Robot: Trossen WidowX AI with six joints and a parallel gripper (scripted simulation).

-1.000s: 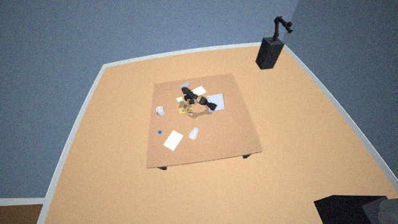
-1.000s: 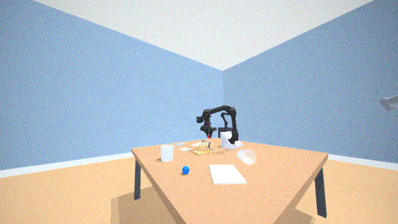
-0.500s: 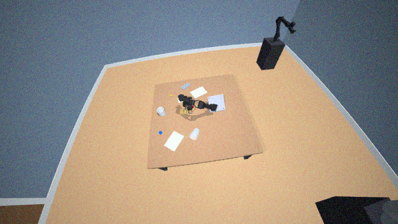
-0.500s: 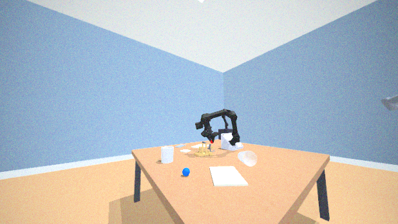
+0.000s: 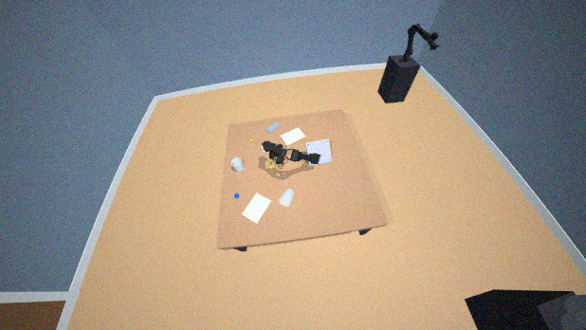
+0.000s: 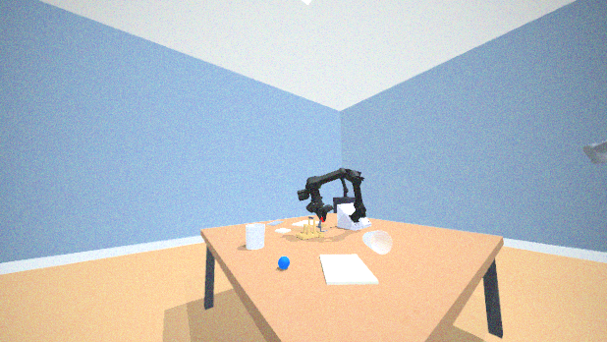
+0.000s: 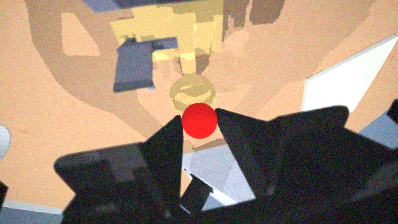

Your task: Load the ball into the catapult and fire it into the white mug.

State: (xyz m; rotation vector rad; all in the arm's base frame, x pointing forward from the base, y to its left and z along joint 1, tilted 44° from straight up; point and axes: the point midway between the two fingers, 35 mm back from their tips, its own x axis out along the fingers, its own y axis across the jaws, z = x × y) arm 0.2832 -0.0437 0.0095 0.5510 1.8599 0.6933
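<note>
Now: gripper tip 1 cm below the red ball. Also, from my gripper tip: white mug 42 cm ahead, 3 cm to the right, 5 cm below; then catapult 7 cm ahead, 2 cm to the left, 3 cm below; then small white card 16 cm ahead, 21 cm to the right, 7 cm below.
</note>
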